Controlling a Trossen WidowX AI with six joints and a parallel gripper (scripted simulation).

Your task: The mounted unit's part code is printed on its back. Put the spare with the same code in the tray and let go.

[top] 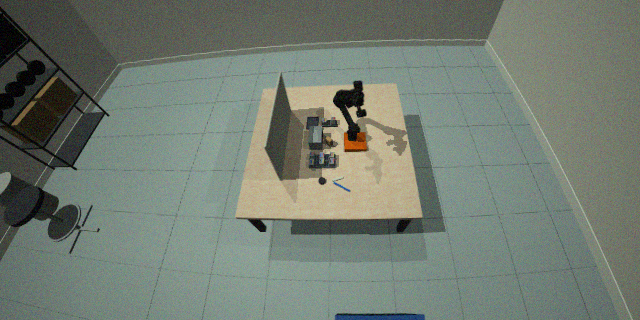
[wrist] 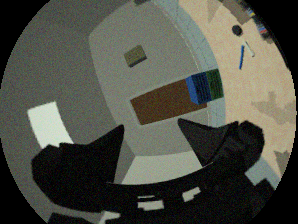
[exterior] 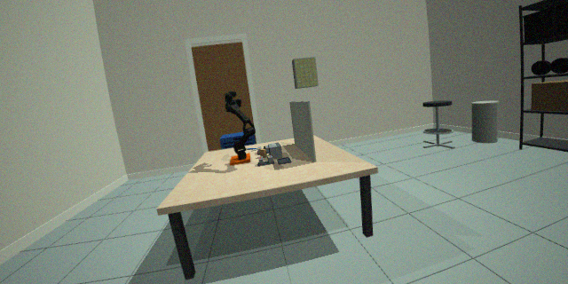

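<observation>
The spare is 510 mm below my gripper tip, 170 mm ahead of it and 20 mm to the left of it. The rest, counted from my gripper tip: grey mounted unit 500 mm below, 320 mm ahead, 110 mm to the right; then black round thing 540 mm below, 230 mm to the left, 210 mm ahead; then tan block 510 mm below, 220 mm ahead, 100 mm to the right.
</observation>
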